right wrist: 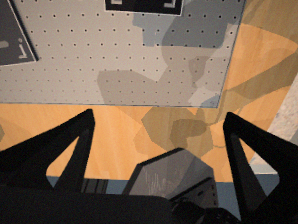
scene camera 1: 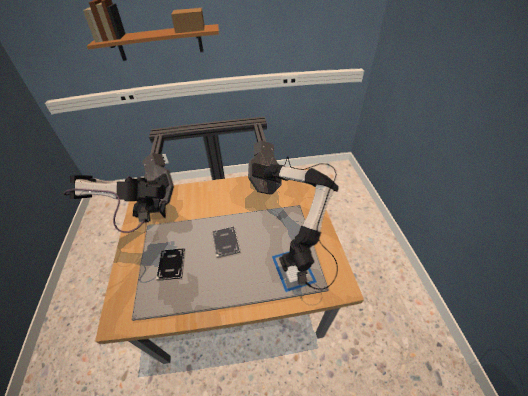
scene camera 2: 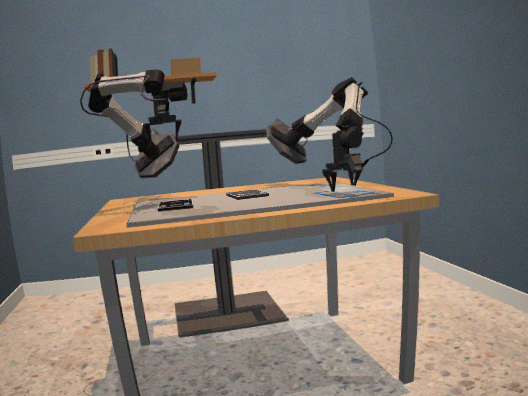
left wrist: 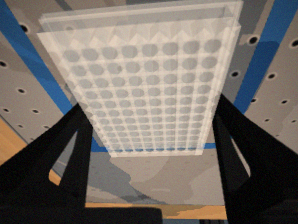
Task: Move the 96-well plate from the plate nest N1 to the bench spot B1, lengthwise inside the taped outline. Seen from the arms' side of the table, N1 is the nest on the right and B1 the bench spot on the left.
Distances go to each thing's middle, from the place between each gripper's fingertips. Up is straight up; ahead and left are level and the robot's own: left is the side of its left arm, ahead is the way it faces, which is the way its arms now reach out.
The white 96-well plate (left wrist: pixel 149 84) is right at my left hand.
Right now my right hand is 23 cm short of the white 96-well plate, 60 cm to the right of it and 22 cm above it.
